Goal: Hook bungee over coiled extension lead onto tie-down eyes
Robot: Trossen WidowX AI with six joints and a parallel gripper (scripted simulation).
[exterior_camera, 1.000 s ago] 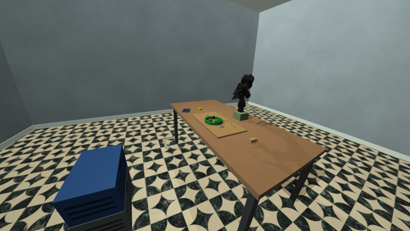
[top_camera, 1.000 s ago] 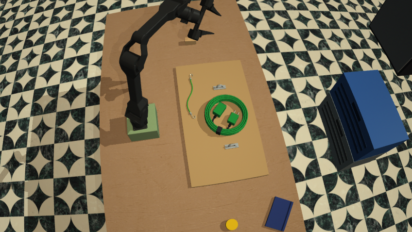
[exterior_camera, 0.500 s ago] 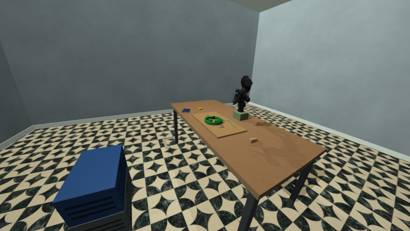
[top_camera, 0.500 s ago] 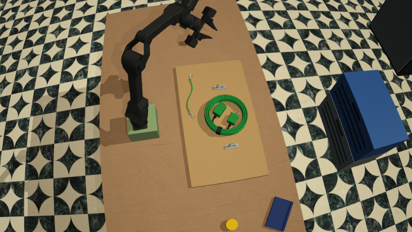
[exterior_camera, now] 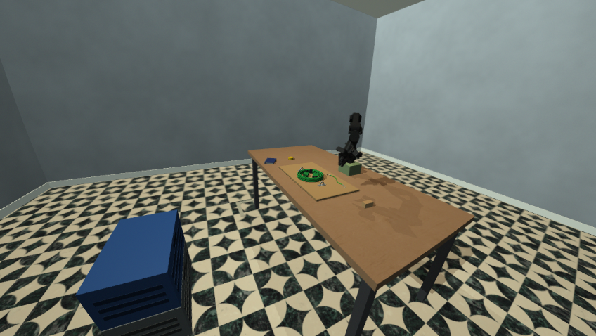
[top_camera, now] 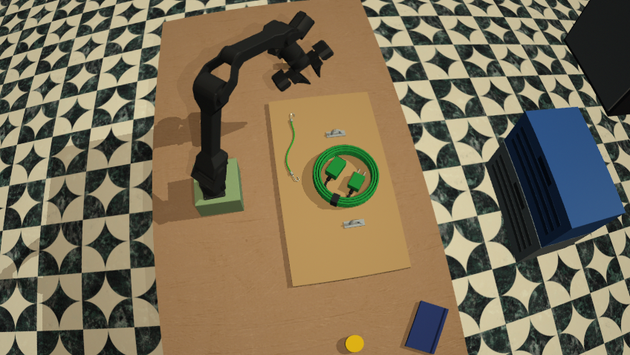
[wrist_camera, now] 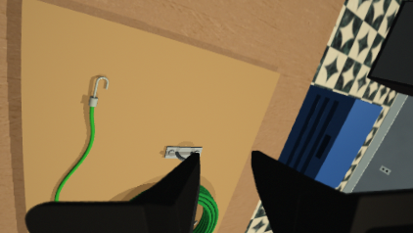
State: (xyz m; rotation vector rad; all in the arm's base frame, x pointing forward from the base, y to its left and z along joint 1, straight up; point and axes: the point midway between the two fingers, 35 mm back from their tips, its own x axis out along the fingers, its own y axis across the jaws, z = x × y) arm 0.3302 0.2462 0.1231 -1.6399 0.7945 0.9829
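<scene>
My gripper is now 25 cm to the left of the board, 20 cm above it and 3 cm short of it. Round my hand: small wooden block (23 cm to the left, 19 cm below, 1 cm behind); then yellow disc (75 cm to the right, 20 cm below, 4 cm behind).
</scene>
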